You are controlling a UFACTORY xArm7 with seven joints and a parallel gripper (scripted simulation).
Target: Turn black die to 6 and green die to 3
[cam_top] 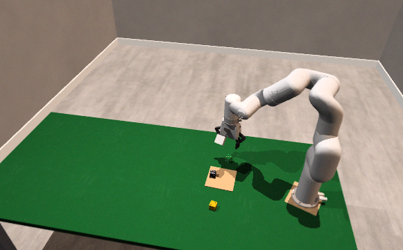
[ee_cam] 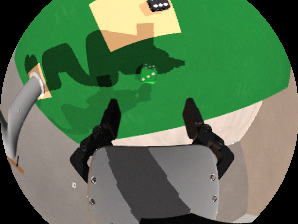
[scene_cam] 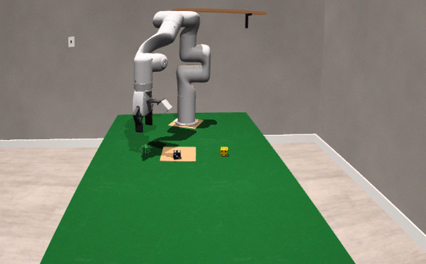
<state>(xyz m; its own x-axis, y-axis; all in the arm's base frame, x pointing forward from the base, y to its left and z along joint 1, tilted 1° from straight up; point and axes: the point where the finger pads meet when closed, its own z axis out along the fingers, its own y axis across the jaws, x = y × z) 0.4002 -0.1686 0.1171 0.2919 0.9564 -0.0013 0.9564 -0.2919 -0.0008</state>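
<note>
Right now the green die is 10 mm behind my hand and 110 mm below it. From my hand the other things lie so: tan mat: 10 mm ahead, 140 mm to the left, 120 mm below; yellow die: 20 mm ahead, 330 mm to the left, 110 mm below; black die: 60 mm ahead, 140 mm to the left, 100 mm below.
</note>
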